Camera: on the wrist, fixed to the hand. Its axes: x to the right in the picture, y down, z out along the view.
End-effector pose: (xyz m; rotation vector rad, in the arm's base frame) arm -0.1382 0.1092 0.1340 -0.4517 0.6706 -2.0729
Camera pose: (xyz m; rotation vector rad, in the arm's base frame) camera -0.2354 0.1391 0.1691 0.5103 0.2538 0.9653
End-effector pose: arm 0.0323 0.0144 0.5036 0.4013 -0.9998 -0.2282
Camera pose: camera 0.0765 -0.0773 0.4687 -1.3706 -0.7078 2.6035
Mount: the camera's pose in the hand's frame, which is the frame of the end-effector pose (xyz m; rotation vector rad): 0.0300 -0.0976 -0.0339 -0.1148 0.1765 -3.0959
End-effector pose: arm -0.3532 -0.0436 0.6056 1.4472 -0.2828 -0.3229
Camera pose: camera -0.3170 -0.0331 0.5048 -0.3608 -2.0673 2.0593
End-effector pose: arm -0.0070 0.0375 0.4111 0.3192 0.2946 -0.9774
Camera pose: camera -0.0770 -0.0227 0.3558 0.3521 -0.5453 2.1097
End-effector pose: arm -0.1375 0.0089 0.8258 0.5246 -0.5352 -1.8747
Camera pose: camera -0.1998 0.0093 0.7381 -0.5525 -0.5991 1.1830
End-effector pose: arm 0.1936 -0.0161 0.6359 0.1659 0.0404 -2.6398
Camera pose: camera 0.1246 0.0575 0.5984 -0.0656 -0.2244 0.5265
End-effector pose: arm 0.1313 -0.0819 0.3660 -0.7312 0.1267 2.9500
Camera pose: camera 0.1319 0.0136 0.3165 -0.2092 -0.5515 -0.0876
